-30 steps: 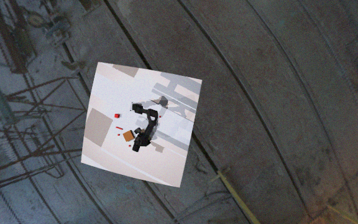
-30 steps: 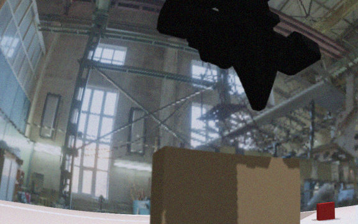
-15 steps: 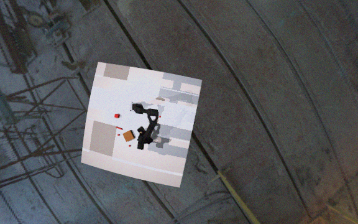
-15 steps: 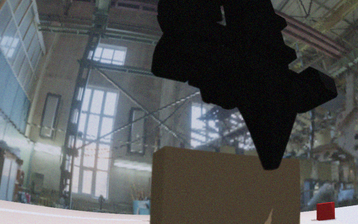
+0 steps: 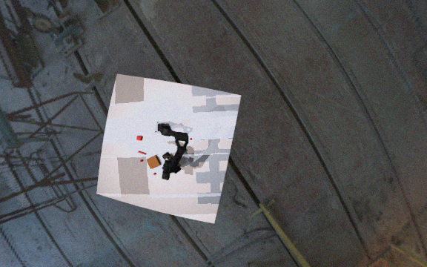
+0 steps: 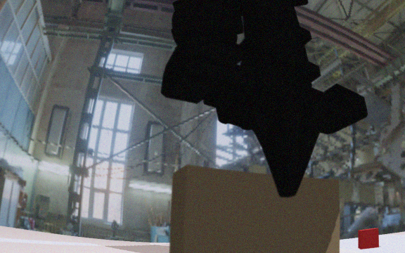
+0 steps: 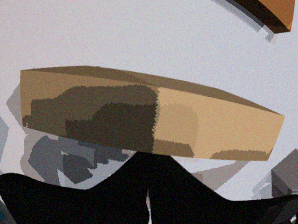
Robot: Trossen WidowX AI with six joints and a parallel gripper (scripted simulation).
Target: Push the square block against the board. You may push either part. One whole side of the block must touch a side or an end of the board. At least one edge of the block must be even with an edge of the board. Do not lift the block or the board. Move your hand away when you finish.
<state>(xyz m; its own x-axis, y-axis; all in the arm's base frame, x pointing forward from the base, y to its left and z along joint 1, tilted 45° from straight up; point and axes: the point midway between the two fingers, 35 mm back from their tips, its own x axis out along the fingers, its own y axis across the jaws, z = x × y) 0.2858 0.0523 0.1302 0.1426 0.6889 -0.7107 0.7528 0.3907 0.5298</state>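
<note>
My gripper tip is 20 mm short of the tan flat board, 20 mm to the left of it and 30 mm above it. The rest, counted from my gripper tip: red cube 180 mm behind, 380 mm to the right, 60 mm below; then square block 40 mm ahead, 230 mm to the right, 70 mm below.
</note>
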